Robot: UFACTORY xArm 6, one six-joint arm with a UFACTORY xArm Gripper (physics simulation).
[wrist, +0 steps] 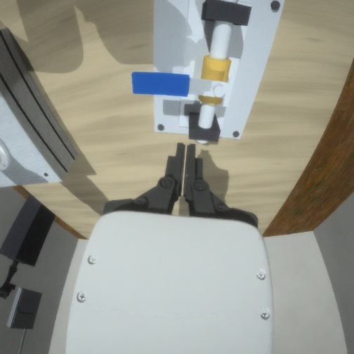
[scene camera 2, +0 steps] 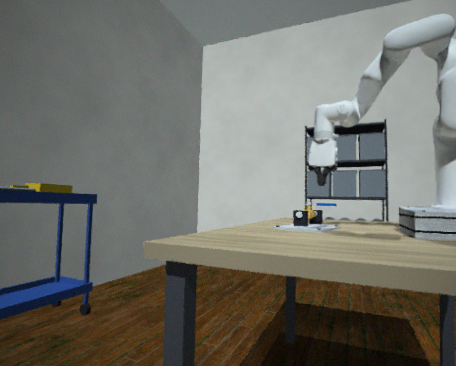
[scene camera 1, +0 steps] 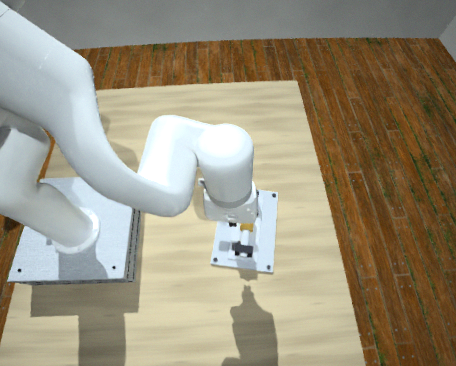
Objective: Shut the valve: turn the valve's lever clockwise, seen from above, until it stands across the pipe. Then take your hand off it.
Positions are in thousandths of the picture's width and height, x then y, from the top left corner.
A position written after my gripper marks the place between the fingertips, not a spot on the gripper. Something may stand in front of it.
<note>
In view: my gripper (scene camera 2: 705, 507) and a light plate (scene camera 1: 582, 706).
My gripper is seen too in the wrist view (wrist: 524, 436).
</note>
